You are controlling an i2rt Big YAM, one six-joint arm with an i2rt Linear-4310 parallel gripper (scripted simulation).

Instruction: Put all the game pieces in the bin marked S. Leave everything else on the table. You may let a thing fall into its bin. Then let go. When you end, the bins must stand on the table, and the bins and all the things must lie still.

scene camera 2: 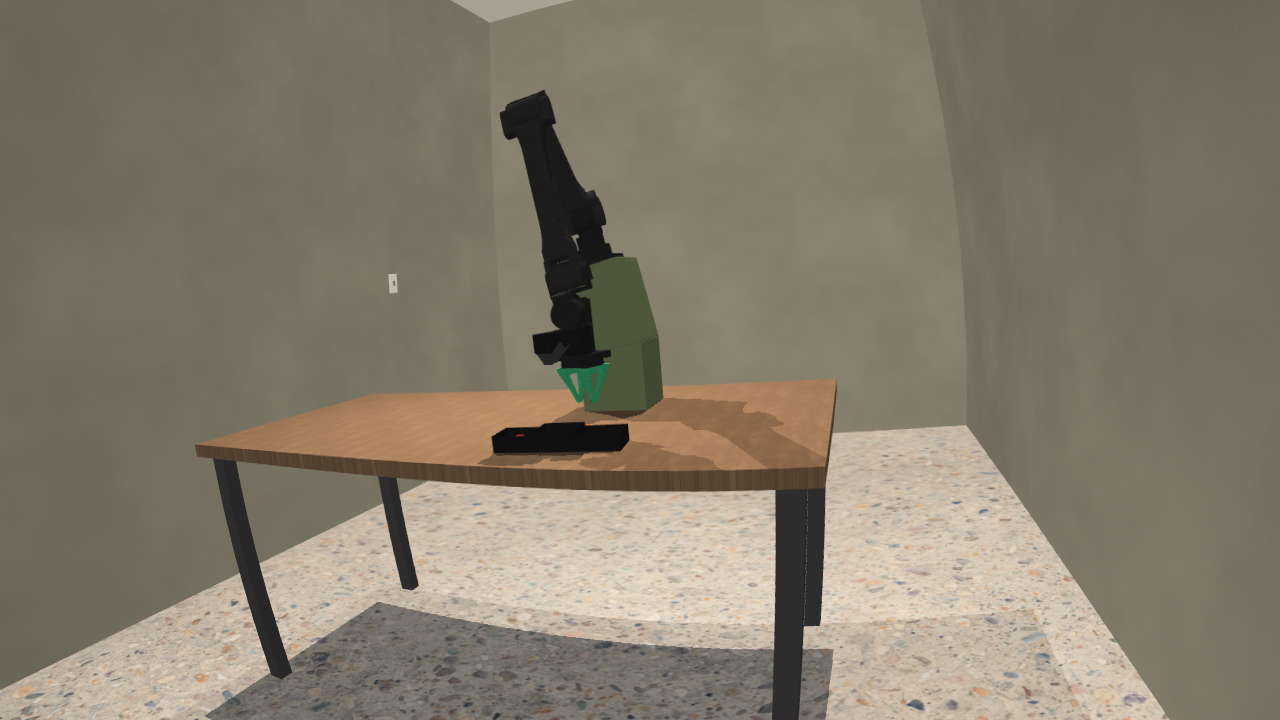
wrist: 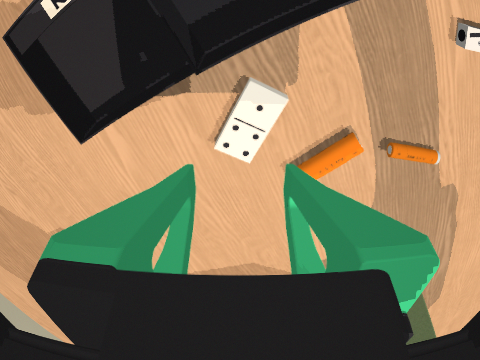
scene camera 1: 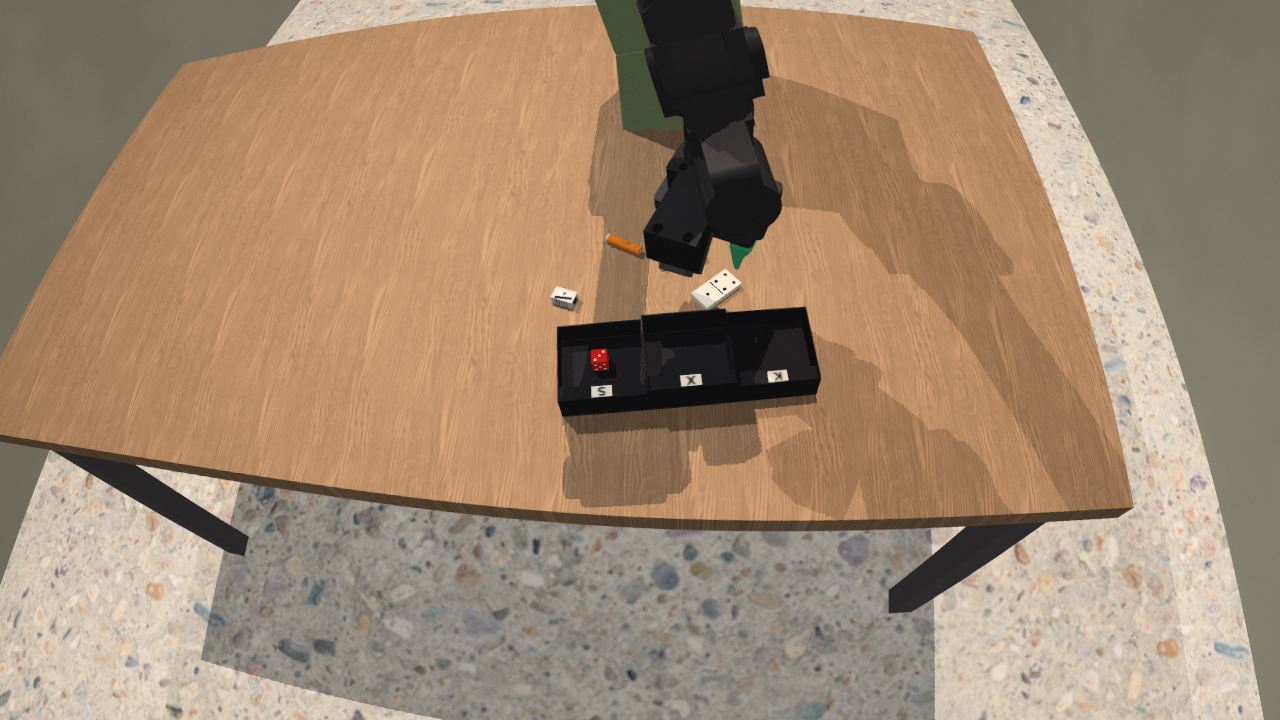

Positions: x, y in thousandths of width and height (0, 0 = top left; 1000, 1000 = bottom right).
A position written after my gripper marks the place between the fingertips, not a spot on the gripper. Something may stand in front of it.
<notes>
In view: my gripper (scene camera 2: 459, 559) and a white domino (scene camera 1: 556, 408).
The white domino is seen too in the wrist view (wrist: 541, 293). My gripper is seen too in the wrist view (wrist: 499, 490) and in scene camera 1 (scene camera 1: 562, 359).
</notes>
